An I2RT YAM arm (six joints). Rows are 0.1 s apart.
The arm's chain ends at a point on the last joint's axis. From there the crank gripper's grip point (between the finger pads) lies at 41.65 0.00 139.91 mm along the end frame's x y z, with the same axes.
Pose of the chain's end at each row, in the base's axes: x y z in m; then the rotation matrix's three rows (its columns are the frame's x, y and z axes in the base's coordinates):
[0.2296, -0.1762, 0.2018], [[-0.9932, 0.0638, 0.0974], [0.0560, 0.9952, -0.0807], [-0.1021, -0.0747, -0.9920]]
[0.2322, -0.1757, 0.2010], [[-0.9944, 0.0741, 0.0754], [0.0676, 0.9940, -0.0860], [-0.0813, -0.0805, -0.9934]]
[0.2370, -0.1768, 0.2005], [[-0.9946, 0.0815, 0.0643], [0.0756, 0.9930, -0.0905], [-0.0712, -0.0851, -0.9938]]
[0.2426, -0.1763, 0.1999], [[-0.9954, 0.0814, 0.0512], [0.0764, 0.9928, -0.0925], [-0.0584, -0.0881, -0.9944]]
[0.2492, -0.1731, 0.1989], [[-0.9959, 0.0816, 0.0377], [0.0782, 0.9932, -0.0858], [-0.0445, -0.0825, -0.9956]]
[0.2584, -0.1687, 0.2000], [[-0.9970, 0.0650, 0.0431], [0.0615, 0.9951, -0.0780], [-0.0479, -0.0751, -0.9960]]
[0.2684, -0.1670, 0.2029], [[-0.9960, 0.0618, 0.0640], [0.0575, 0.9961, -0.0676], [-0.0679, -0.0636, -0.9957]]
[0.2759, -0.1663, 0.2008], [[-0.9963, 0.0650, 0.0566], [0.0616, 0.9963, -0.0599], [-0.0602, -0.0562, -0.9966]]
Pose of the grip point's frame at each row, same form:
[0.2019, -0.1852, 0.0588], [[-0.9932, 0.0638, 0.0974], [0.0560, 0.9952, -0.0807], [-0.1021, -0.0747, -0.9920]]
[0.2013, -0.1849, 0.0586], [[-0.9944, 0.0741, 0.0754], [0.0676, 0.9940, -0.0860], [-0.0813, -0.0805, -0.9934]]
[0.2046, -0.1863, 0.0585], [[-0.9946, 0.0815, 0.0643], [0.0756, 0.9930, -0.0905], [-0.0712, -0.0851, -0.9938]]
[0.2083, -0.1861, 0.0583], [[-0.9954, 0.0814, 0.0512], [0.0764, 0.9928, -0.0925], [-0.0584, -0.0881, -0.9944]]
[0.2130, -0.1818, 0.0578], [[-0.9959, 0.0816, 0.0377], [0.0782, 0.9932, -0.0858], [-0.0445, -0.0825, -0.9956]]
[0.2229, -0.1771, 0.0587], [[-0.9970, 0.0650, 0.0431], [0.0615, 0.9951, -0.0780], [-0.0479, -0.0751, -0.9960]]
[0.2359, -0.1741, 0.0608], [[-0.9960, 0.0618, 0.0640], [0.0575, 0.9961, -0.0676], [-0.0679, -0.0636, -0.9957]]
[0.2423, -0.1721, 0.0589], [[-0.9963, 0.0650, 0.0566], [0.0616, 0.9963, -0.0599], [-0.0602, -0.0562, -0.9966]]

